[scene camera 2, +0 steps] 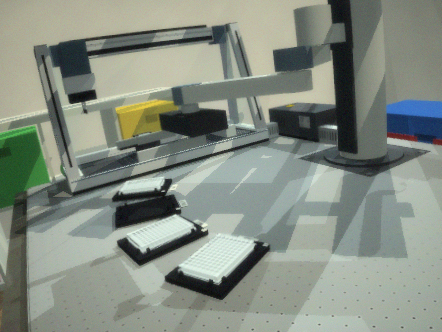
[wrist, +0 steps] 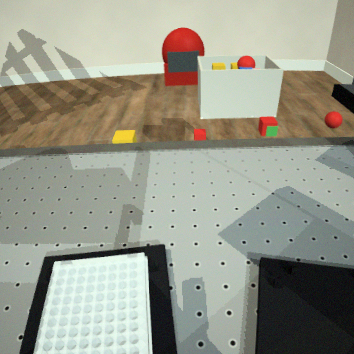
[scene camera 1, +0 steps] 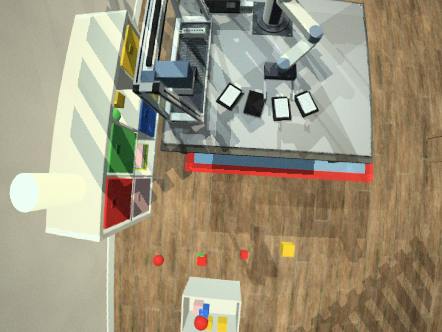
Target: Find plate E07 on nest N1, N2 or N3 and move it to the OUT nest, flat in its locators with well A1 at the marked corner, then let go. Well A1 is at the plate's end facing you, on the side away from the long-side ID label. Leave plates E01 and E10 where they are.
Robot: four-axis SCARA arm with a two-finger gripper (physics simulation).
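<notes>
The gripper is open and empty, held above the bench, its fingers pointing toward the N2 nest; its fingers do not show in the wrist view. A white plate lies flat on the black N2 nest. The black OUT nest beside it is empty. Another white plate lies on the N1 nest, nearest the camera in scene view 2. A third white plate lies on the N3 nest beyond OUT. No plate ID is readable now.
A gantry frame stands beside the N3 nest. The arm's column stands on the bench behind the nests. The bench's front edge lies beyond the nests, with a white box on the floor.
</notes>
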